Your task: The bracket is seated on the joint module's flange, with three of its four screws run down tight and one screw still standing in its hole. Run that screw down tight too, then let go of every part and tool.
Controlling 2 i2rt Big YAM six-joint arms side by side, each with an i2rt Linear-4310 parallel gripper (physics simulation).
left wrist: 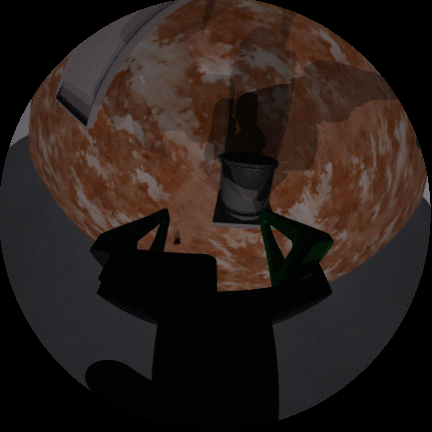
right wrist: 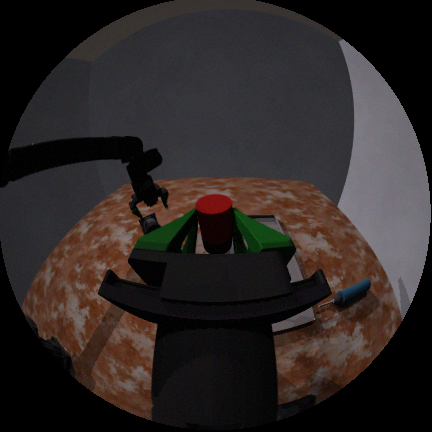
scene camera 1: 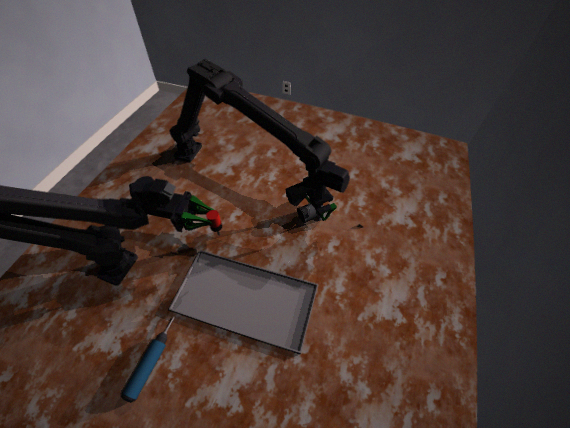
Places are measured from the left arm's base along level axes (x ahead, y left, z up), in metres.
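Where they show: left gripper, fingertip midpoint: (left wrist: pixel 214 212) (right wrist: pixel 154 213) (scene camera 1: pixel 317 211); right gripper, fingertip midpoint: (right wrist: pixel 214 212) (scene camera 1: pixel 213 217); left arm's base, link origin: (scene camera 1: pixel 188 152); right arm's base, link origin: (scene camera 1: pixel 118 266).
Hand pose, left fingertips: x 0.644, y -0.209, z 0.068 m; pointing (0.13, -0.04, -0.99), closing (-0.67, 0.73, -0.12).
Things, the pixels of their top centre, and the offset from my left fingertips. "pt": a spot on its surface instead.
- joint module, top centre: (left wrist: pixel 249 200) (scene camera 1: pixel 309 206) (right wrist: pixel 148 219) dz -0.001, dx -0.034, dy +0.012 m
- dark square plate, surface spot: (left wrist: pixel 218 216) pt dz -0.007, dx +0.005, dy +0.010 m
- red cylinder with a dark lower end, top centre: (right wrist: pixel 214 200) (scene camera 1: pixel 212 215) dz +0.189, dx -0.261, dy -0.246 m
- shallow grey tray, top centre: (right wrist: pixel 259 256) (scene camera 1: pixel 245 296) dz -0.052, dx -0.146, dy -0.357 m
- blue-handled screwdriver, surface spot: (scene camera 1: pixel 145 367) (right wrist: pixel 356 285) pt dz -0.029, dx -0.327, dy -0.636 m
- small dark object, top centre: (left wrist: pixel 175 244) (scene camera 1: pixel 361 224) dz -0.057, dx +0.168, dy +0.030 m
The joint module (scene camera 1: pixel 306 214) (left wrist: pixel 247 190) (right wrist: pixel 149 224) is a grey cylinder near the picture's middle in scene camera 1. A dark square plate (left wrist: pixel 218 216) shows at its base in the left wrist view; I cannot tell whether this is the bracket. The screws cannot be made out. My left gripper (scene camera 1: pixel 316 210) (left wrist: pixel 214 212) (right wrist: pixel 154 213) is open and close over the module, which is off toward one finger in the left wrist view. My right gripper (scene camera 1: pixel 212 215) (right wrist: pixel 214 212) is shut on a red cylinder with a dark lower end (scene camera 1: pixel 215 221) (right wrist: pixel 215 227), held above the table.
A shallow grey tray (scene camera 1: pixel 308 320) (left wrist: pixel 107 75) (right wrist: pixel 295 327) lies at the front middle. A blue-handled screwdriver (scene camera 1: pixel 145 367) (right wrist: pixel 354 292) lies beside its left corner in scene camera 1. A small dark object (scene camera 1: pixel 359 226) (left wrist: pixel 177 240) lies right of the module in scene camera 1.
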